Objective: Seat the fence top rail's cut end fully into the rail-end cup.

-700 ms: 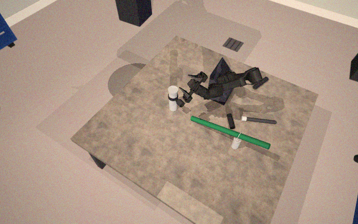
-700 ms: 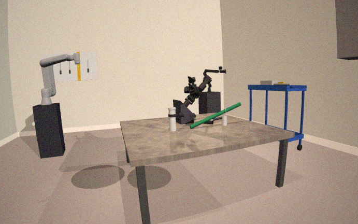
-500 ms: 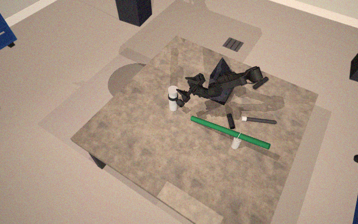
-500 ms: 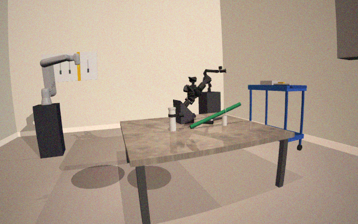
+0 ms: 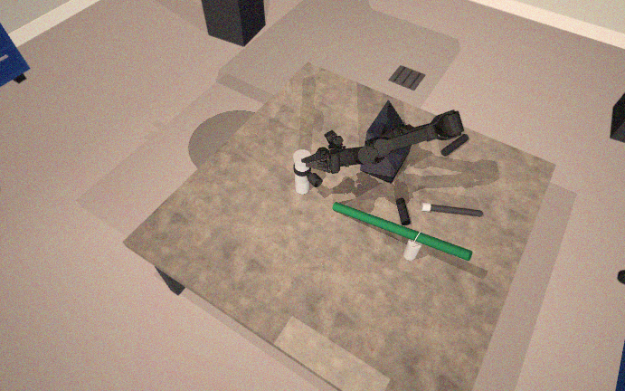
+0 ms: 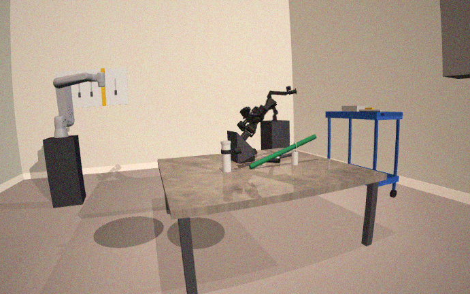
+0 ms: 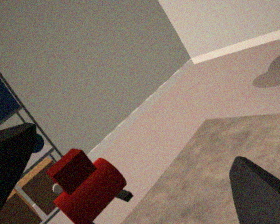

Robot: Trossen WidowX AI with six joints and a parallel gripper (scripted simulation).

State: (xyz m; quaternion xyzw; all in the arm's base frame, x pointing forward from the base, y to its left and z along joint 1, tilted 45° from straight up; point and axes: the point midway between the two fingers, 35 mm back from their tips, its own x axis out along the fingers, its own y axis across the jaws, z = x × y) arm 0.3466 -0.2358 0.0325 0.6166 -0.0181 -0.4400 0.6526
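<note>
Right now my gripper tip is 10 cm past the dark rail-end cup, 1 cm to the left of it and 21 cm above it. From my gripper tip the other things lie so: short dark cylinder (20 cm behind, 34 cm to the left, 33 cm below); then small white post (4 cm behind, 43 cm to the left, 24 cm below).
</note>
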